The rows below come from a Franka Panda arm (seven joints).
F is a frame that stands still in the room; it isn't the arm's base.
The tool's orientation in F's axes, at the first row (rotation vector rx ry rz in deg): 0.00, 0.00, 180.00
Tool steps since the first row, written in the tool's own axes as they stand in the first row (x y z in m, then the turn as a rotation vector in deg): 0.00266, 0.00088, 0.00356, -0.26, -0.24, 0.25; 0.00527, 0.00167, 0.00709, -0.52, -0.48, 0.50; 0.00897, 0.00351, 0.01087, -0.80, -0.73, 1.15; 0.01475, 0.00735, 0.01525, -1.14, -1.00, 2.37; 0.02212, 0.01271, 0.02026, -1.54, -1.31, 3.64; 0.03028, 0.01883, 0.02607, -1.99, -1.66, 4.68; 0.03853, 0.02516, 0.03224, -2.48, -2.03, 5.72; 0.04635, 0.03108, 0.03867, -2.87, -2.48, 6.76; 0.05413, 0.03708, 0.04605, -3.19, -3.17, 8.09; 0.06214, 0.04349, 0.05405, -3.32, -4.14, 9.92; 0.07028, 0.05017, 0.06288, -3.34, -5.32, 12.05
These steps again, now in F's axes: -0.00266, -0.00088, 0.00356, 0.26, 0.24, 0.25; -0.00527, -0.00167, 0.00709, 0.52, 0.48, 0.50; -0.00897, -0.00351, 0.01087, 0.80, 0.73, 1.15; -0.01475, -0.00735, 0.01525, 1.14, 1.00, 2.37; -0.02212, -0.01271, 0.02026, 1.54, 1.31, 3.64; -0.03028, -0.01883, 0.02607, 1.99, 1.66, 4.68; -0.03853, -0.02516, 0.03224, 2.48, 2.03, 5.72; -0.04635, -0.03108, 0.03867, 2.87, 2.48, 6.76; -0.05413, -0.03708, 0.04605, 3.19, 3.17, 8.09; -0.06214, -0.04349, 0.05405, 3.32, 4.14, 9.92; -0.07028, -0.05017, 0.06288, 3.34, 5.32, 12.05
